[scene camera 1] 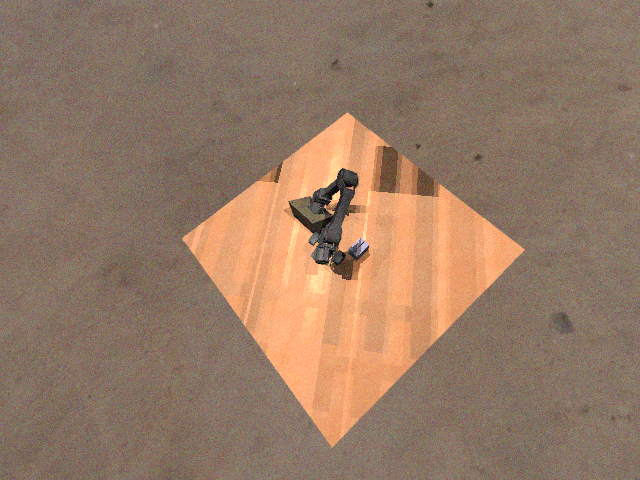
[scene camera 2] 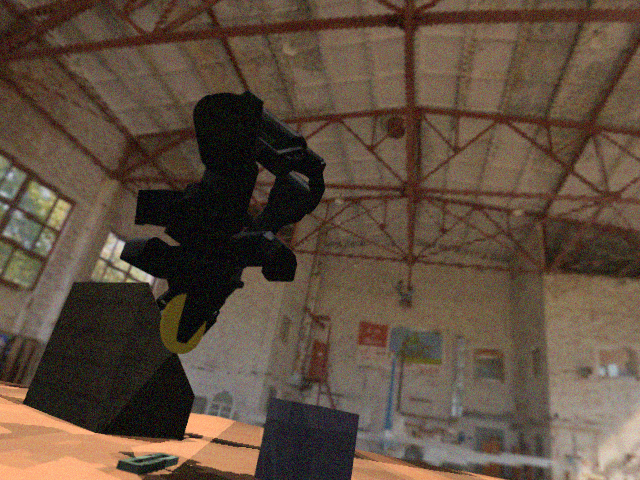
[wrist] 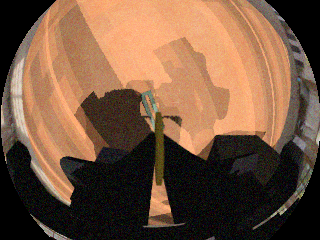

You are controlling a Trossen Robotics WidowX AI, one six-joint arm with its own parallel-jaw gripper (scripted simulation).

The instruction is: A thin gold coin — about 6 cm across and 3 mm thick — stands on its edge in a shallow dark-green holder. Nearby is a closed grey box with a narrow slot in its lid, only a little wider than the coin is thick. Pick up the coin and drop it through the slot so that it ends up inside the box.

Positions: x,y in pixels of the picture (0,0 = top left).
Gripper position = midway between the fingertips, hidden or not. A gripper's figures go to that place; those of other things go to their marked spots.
Labels:
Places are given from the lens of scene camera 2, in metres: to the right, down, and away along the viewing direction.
my gripper (scene camera 2: 178,342): -0.13, 0.10, 0.35
gold coin (scene camera 2: 170,319): -0.13, 0.07, 0.34

